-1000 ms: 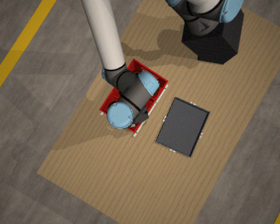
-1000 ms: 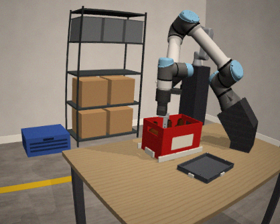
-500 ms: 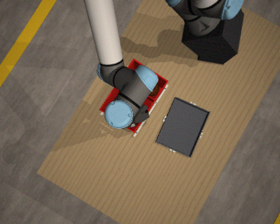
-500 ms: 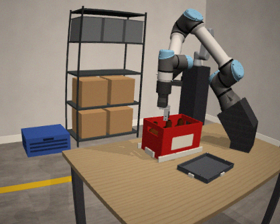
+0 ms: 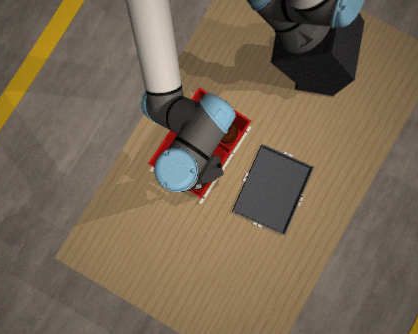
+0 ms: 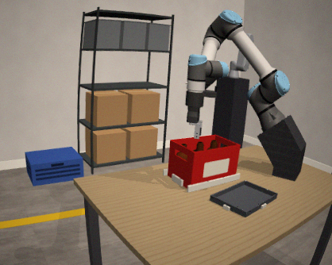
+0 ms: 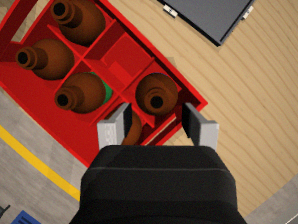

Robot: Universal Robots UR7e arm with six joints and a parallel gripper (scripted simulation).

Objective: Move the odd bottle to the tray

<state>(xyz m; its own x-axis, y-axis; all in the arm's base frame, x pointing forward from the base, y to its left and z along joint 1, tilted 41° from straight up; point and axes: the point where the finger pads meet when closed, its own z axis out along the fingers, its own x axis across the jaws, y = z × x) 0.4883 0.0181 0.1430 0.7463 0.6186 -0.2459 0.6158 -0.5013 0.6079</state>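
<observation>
Now: the red crate 160 mm below my hand, 100 mm behind it and 40 mm to the right of it. From my hand the other things lie so: dark grey tray: 240 mm to the left, 230 mm below, 90 mm behind.
</observation>
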